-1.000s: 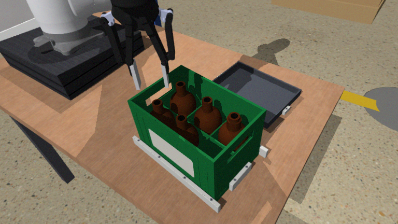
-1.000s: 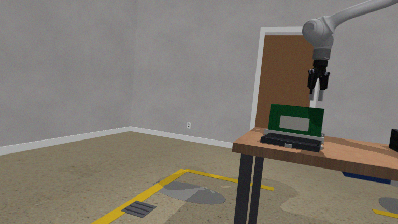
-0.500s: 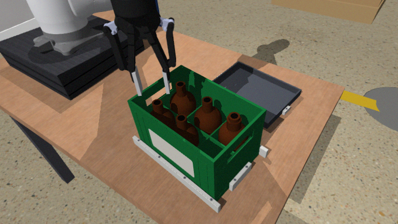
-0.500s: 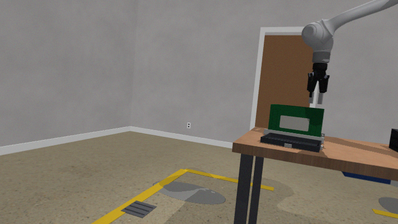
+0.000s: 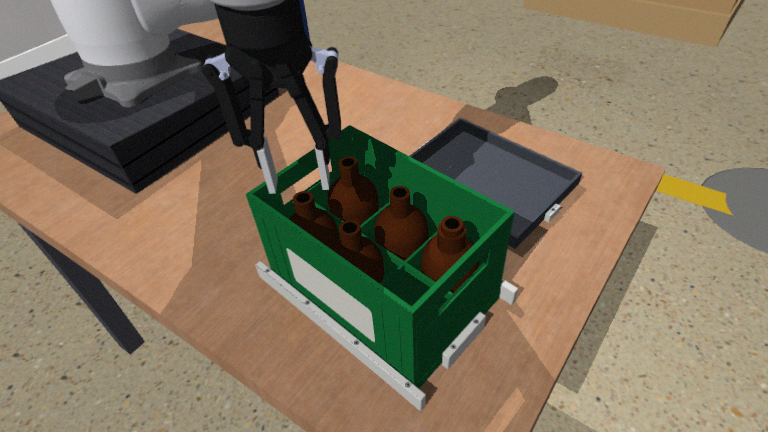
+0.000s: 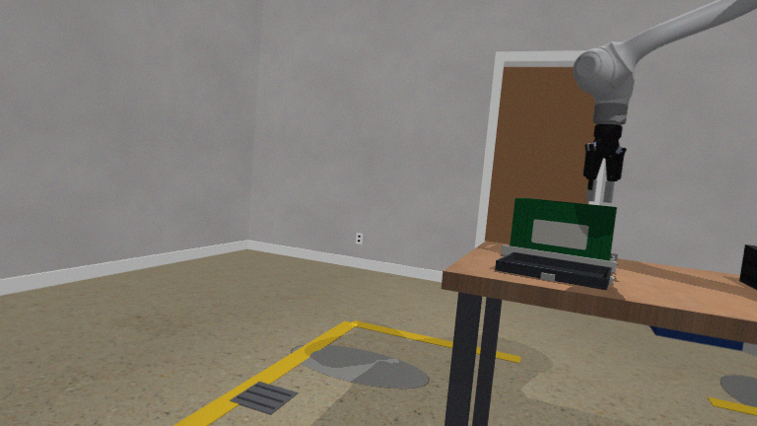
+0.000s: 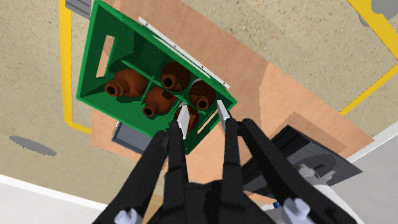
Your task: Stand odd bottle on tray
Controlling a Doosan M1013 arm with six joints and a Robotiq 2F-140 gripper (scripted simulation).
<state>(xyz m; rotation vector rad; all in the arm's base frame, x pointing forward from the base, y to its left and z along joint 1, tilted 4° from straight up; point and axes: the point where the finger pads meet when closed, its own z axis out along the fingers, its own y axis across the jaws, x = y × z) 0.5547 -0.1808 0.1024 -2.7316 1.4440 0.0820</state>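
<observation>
My hand is 9 cm short of the crate, 3 cm to the right of it and 13 cm above it. The rest, counted from my hand: grey tray 13 cm ahead, 31 cm to the left, 20 cm below.
</observation>
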